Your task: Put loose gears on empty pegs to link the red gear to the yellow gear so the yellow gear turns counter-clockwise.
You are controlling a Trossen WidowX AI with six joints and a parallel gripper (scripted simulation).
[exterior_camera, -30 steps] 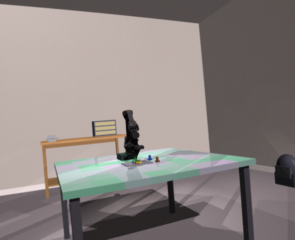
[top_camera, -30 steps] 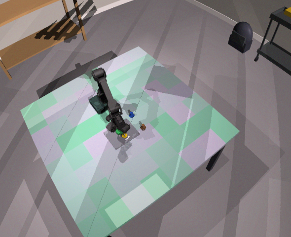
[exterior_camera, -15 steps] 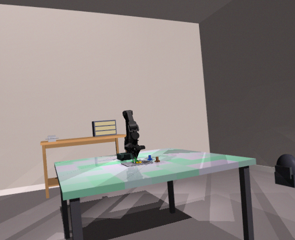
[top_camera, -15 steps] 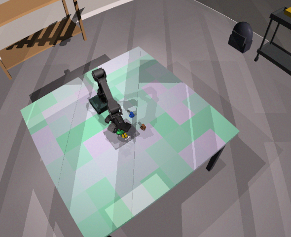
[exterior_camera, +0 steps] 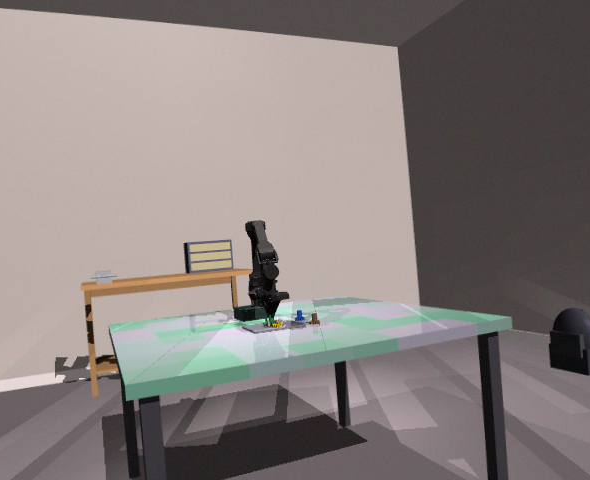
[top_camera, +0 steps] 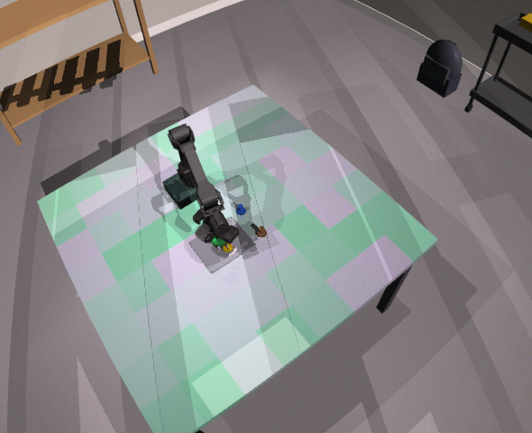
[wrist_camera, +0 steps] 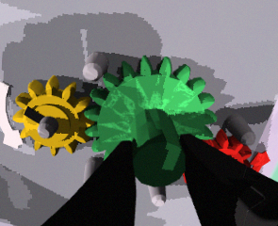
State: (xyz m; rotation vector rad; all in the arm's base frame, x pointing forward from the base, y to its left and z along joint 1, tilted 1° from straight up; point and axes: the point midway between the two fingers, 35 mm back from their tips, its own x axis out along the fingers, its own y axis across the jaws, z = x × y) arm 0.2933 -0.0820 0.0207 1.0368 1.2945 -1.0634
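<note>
Right now the green gear is 10 mm below my gripper tip. The rest, counted from my gripper tip: small brown gear (150 mm to the left, 90 mm ahead, 20 mm below); red arrow (70 mm behind, 40 mm to the left, 30 mm below); small blue gear (160 mm to the left, 60 mm behind, 20 mm below).
</note>
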